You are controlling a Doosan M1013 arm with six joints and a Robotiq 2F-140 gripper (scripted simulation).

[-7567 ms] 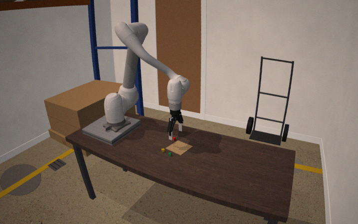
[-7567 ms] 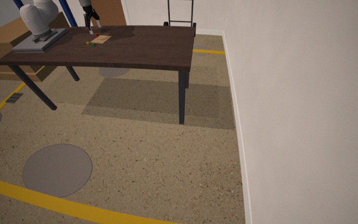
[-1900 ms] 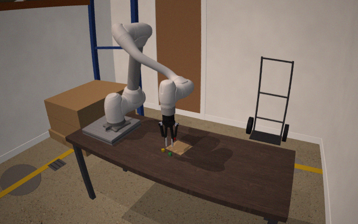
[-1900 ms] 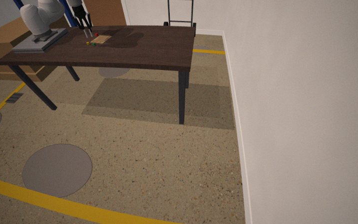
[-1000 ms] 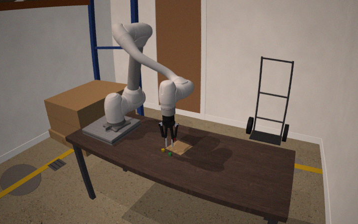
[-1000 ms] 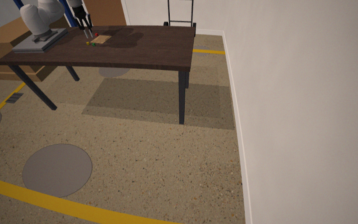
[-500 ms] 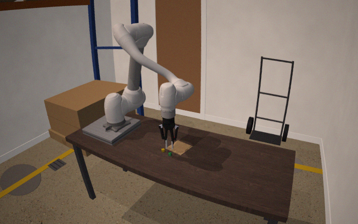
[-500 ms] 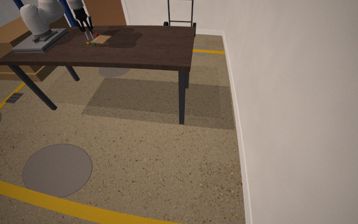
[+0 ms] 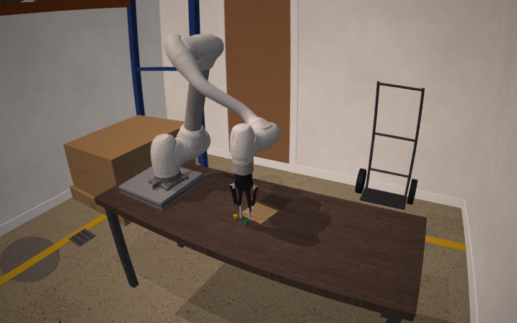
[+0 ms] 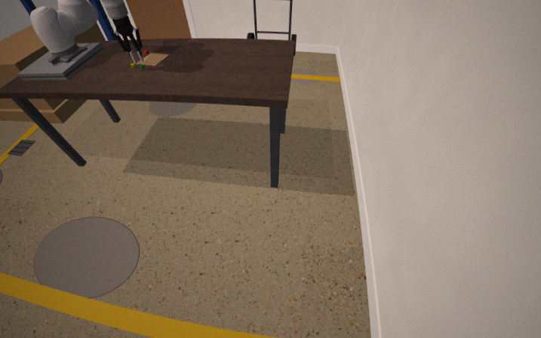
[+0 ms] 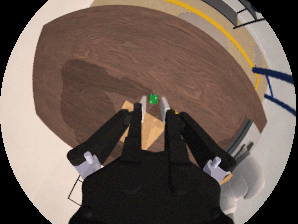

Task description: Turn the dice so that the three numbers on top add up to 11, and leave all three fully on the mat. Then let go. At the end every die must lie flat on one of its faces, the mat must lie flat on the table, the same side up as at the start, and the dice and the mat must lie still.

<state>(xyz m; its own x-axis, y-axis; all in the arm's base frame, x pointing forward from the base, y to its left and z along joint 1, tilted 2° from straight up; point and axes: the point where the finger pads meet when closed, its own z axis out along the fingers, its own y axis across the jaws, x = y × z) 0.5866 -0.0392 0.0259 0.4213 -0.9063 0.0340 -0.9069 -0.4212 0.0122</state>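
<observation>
Now: hand 60 mm above the green die. Also, from my hand: red die: 190 mm to the left, 100 mm behind, 60 mm below; then tan mat: 120 mm to the left, 70 mm below; then yellow die: 70 mm behind, 60 mm below, 10 mm to the left.
</observation>
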